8 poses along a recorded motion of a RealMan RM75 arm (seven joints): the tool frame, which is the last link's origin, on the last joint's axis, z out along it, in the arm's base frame.
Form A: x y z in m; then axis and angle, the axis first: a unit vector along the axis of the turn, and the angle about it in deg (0 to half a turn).
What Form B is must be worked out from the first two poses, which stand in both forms.
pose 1, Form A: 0.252 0.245 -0.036 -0.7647 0.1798 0.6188 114.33
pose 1, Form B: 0.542 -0.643 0.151 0.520 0.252 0.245 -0.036
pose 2, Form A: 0.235 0.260 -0.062 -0.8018 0.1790 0.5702 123.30
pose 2, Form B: 0.475 -0.706 0.158 0.502 0.235 0.260 -0.062
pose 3, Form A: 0.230 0.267 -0.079 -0.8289 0.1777 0.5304 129.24
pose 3, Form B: 0.429 -0.749 0.161 0.479 0.230 0.267 -0.079
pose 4, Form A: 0.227 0.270 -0.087 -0.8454 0.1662 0.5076 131.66
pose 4, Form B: 0.409 -0.771 0.152 0.463 0.227 0.270 -0.087
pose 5, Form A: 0.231 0.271 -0.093 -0.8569 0.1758 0.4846 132.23
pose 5, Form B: 0.405 -0.784 0.161 0.443 0.231 0.271 -0.093
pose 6, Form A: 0.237 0.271 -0.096 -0.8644 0.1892 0.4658 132.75
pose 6, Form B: 0.401 -0.792 0.173 0.427 0.237 0.271 -0.096
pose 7, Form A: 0.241 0.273 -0.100 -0.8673 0.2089 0.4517 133.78
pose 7, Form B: 0.392 -0.798 0.192 0.415 0.241 0.273 -0.100
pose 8, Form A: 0.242 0.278 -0.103 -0.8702 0.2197 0.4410 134.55
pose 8, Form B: 0.386 -0.803 0.203 0.407 0.242 0.278 -0.103
